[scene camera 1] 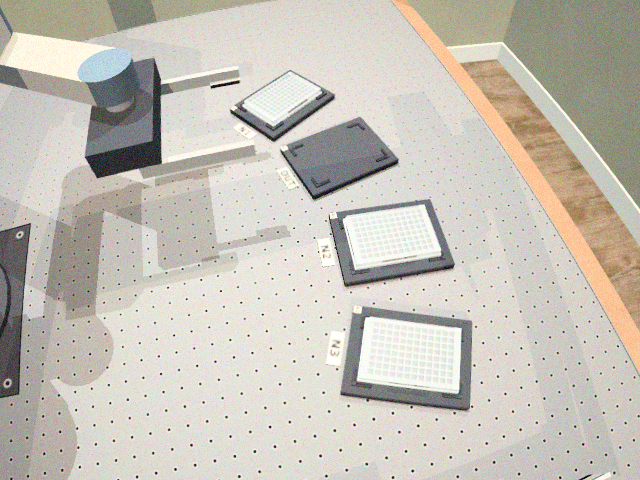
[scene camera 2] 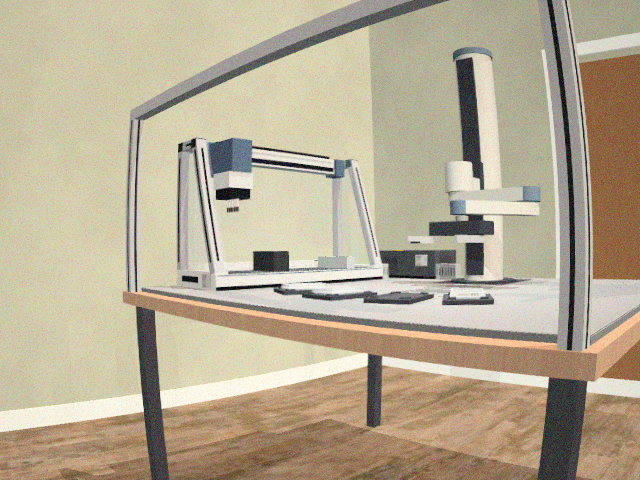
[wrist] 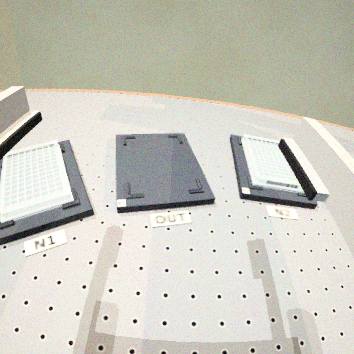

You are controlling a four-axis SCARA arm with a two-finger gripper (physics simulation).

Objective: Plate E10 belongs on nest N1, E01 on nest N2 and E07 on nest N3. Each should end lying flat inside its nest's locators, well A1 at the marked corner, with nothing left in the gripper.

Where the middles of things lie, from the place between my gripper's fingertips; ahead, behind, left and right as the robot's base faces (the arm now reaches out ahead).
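Scene:
My hand's 14 cm short of the dark nest labelled out [scene camera 1: 345, 156], and 15 cm above it. There's also nest N2 [scene camera 1: 381, 273], which is 18 cm to the right of my hand, 16 cm ahead of it and 15 cm below it. Dark nest N1 [scene camera 1: 253, 121] is 16 cm to the left of my hand and 8 cm ahead of it, 15 cm below. And nest N3 [scene camera 1: 378, 392], that's 35 cm to the right of my hand, 13 cm ahead and 15 cm below.

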